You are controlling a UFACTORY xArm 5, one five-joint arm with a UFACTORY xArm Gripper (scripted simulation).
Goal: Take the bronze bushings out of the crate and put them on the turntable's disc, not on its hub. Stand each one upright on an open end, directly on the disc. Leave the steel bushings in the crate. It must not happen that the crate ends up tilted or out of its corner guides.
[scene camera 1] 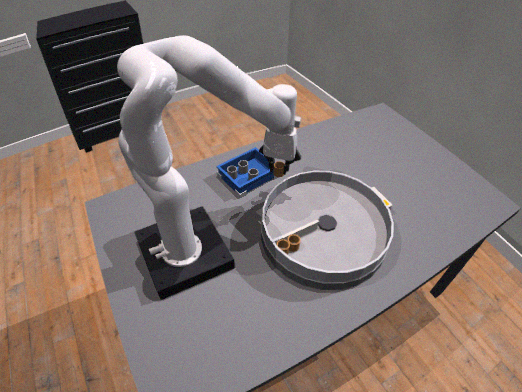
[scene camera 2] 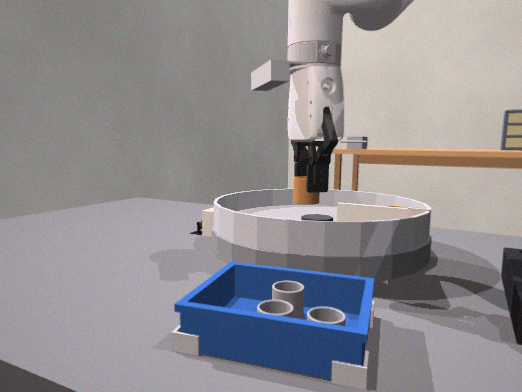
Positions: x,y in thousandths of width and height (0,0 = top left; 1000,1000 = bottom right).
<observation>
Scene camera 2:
my gripper: 595,486
blue crate: 589,886
turntable disc: 570,542
</observation>
